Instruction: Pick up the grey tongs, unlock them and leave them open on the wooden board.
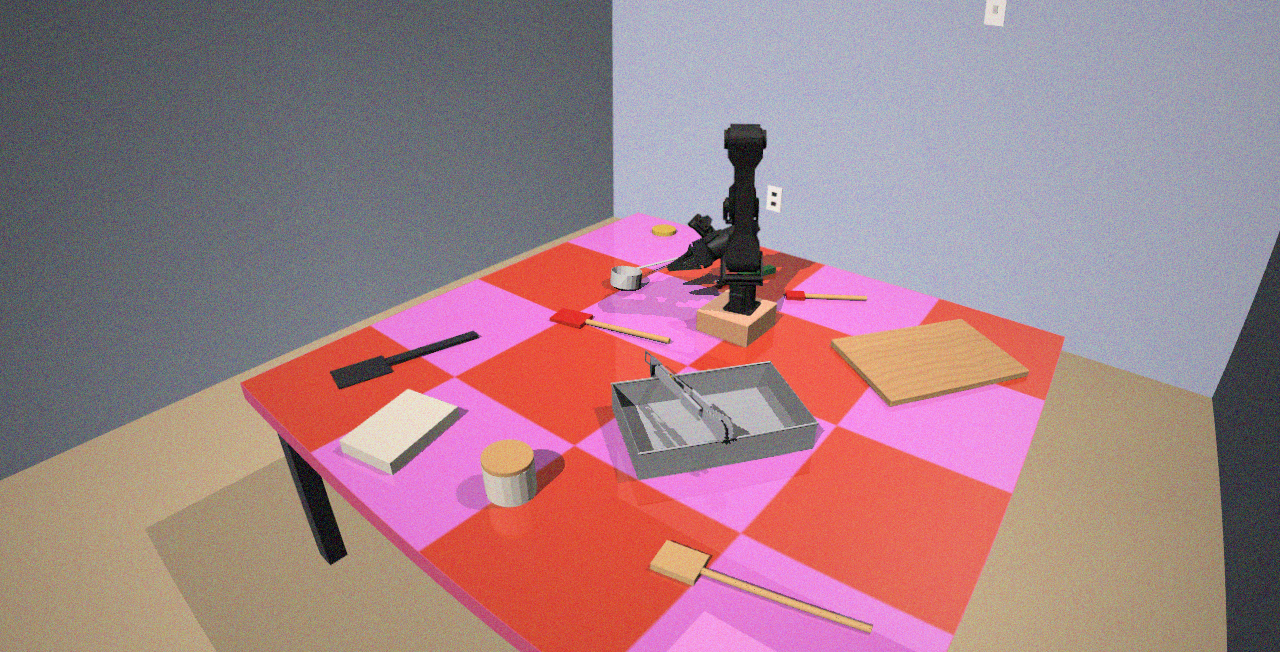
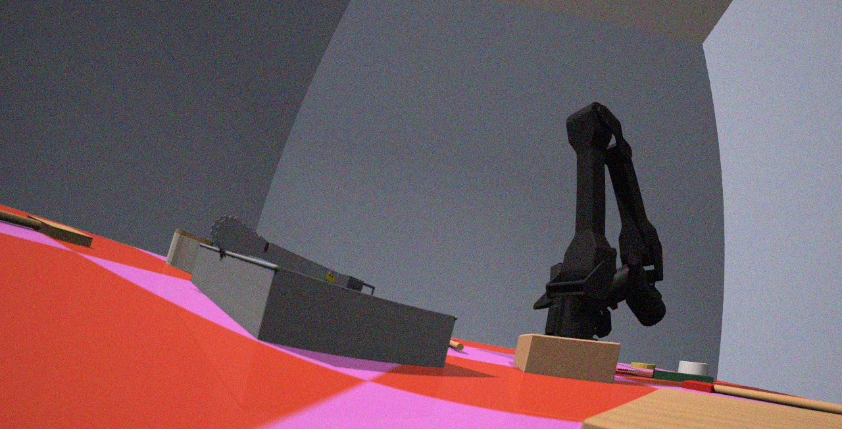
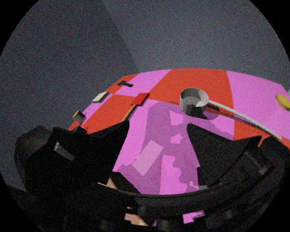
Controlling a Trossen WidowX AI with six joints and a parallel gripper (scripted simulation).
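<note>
The roasting tin is 390 mm ahead of my gripper tip, 290 mm to the left of it and 60 mm below it. The rest, counted from my gripper tip: red spatula (180 mm ahead, 80 mm below, 70 mm to the right); black spatula (520 mm ahead, 350 mm to the right, 90 mm below); wooden board (600 mm to the left, 80 mm below, 50 mm behind).
</note>
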